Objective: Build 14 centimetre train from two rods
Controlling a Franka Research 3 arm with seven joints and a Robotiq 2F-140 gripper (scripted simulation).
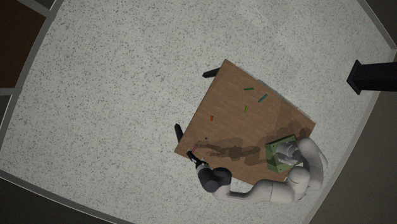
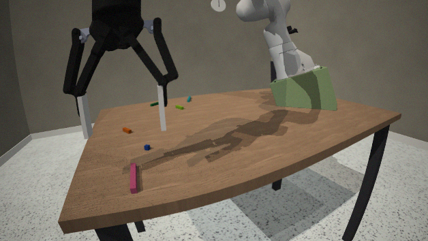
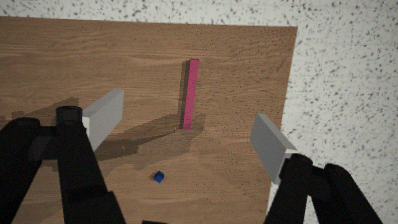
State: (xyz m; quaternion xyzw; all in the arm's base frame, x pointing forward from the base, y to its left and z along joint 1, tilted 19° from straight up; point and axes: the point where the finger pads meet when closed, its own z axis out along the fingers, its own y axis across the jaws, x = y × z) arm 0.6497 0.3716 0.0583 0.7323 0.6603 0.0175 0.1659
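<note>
Right now the pink rod is 10 cm below my hand. From my hand the other things lie so: lime rod 21 cm behind, 49 cm to the right, 10 cm below; orange rod 1 cm ahead, 28 cm to the right, 10 cm below; blue rod 4 cm behind, 13 cm to the right, 10 cm below.
</note>
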